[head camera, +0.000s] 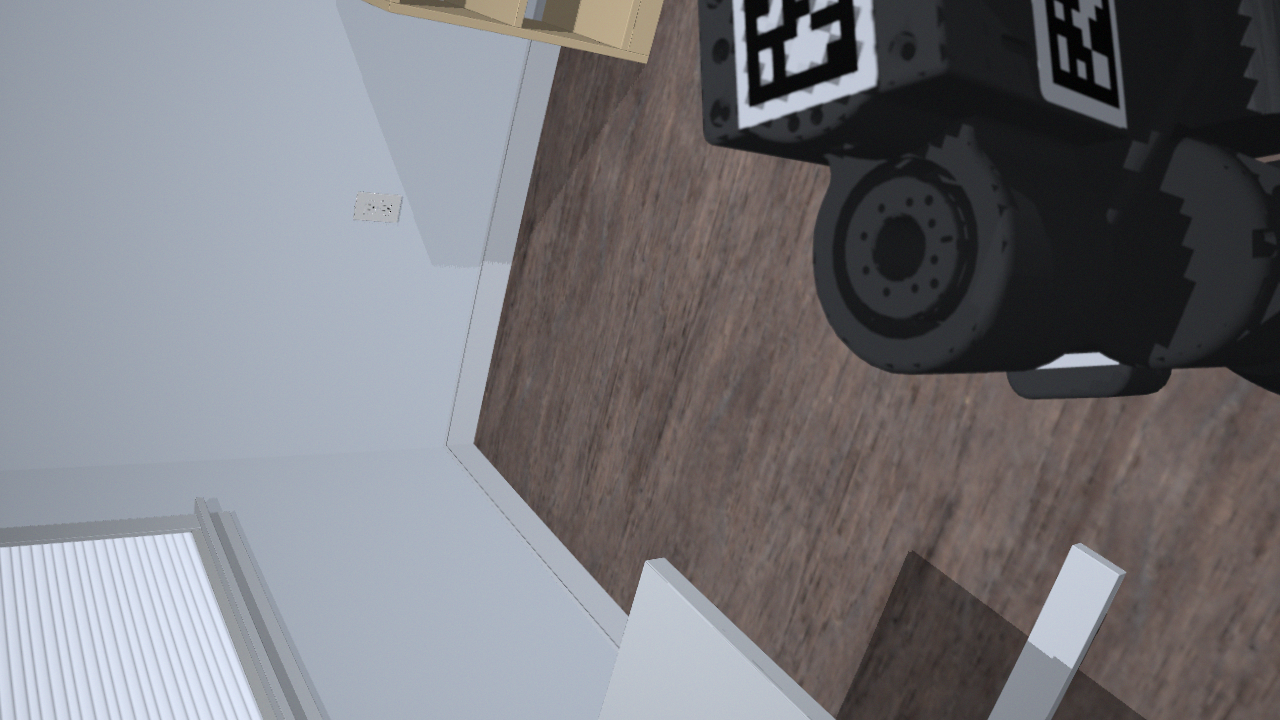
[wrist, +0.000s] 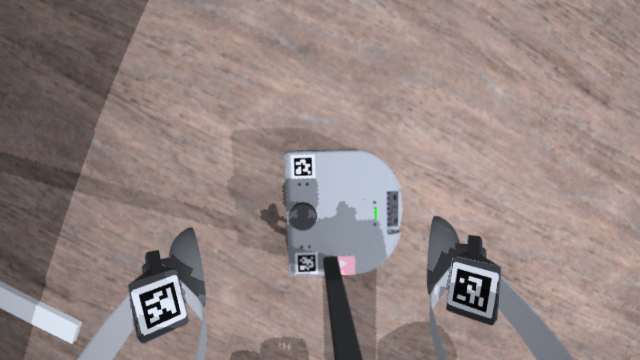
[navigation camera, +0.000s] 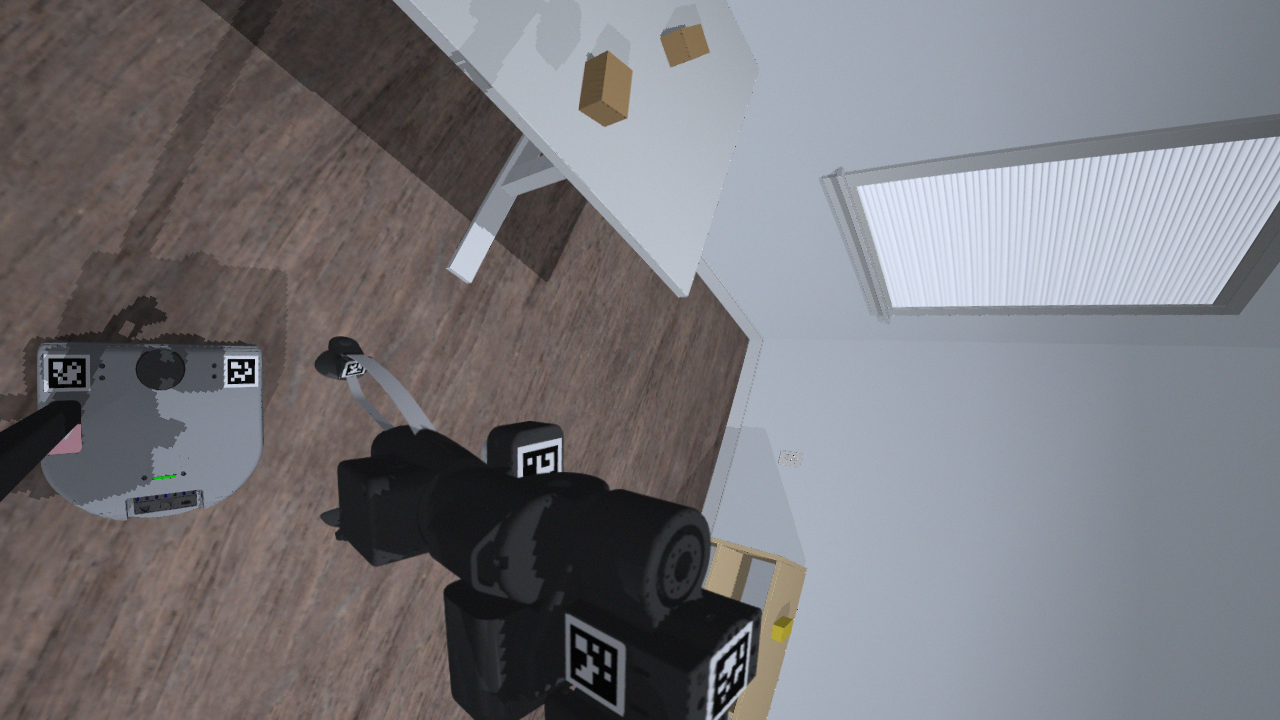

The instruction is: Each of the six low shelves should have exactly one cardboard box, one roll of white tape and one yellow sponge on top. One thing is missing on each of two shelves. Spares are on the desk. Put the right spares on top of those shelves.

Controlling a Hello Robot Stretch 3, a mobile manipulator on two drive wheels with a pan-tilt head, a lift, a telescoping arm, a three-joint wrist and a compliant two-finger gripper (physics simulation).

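In the navigation view, two brown cardboard boxes, a taller one [navigation camera: 605, 87] and a smaller one [navigation camera: 684, 44], stand apart on the white desk [navigation camera: 666, 179] [head camera: 693, 653]. A low wooden shelf [navigation camera: 786, 583] [head camera: 645, 31] shows in part. A yellow sponge [navigation camera: 782, 628] is on top of it, and the arm hides part of the shelf. No roll of tape shows. My gripper [wrist: 315, 250] [navigation camera: 333, 438] is open, with nothing between its fingers. It hangs high above the floor, well away from the desk and the shelf.
My base [wrist: 345, 185] [navigation camera: 210, 429] stands on the wood floor below the gripper. A white desk leg [head camera: 1078, 591] [navigation camera: 474, 250] [wrist: 55, 320] reaches out low from the desk. A wall outlet [head camera: 377, 206] [navigation camera: 790, 458] and a window [head camera: 116, 626] [navigation camera: 1065, 232] are on the walls.
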